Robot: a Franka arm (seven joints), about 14 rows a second.
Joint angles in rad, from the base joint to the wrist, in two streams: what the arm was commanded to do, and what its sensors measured. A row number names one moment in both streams.
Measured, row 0:
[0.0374 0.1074 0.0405 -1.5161 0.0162 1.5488 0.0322]
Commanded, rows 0 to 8:
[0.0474 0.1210 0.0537 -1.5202 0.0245 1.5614 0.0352]
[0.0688 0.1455 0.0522 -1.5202 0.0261 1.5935 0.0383]
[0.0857 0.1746 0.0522 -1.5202 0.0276 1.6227 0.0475]
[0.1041 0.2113 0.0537 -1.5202 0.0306 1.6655 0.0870]
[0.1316 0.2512 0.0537 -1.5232 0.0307 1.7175 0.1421]
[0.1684 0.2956 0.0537 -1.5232 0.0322 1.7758 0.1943]
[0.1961 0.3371 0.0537 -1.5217 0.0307 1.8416 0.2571]
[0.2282 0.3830 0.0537 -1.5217 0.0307 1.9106 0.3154]
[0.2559 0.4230 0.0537 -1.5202 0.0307 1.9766 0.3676]
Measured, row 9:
[0.2106 0.3528 0.0560 -1.5412 0.0247 1.8935 0.2748]
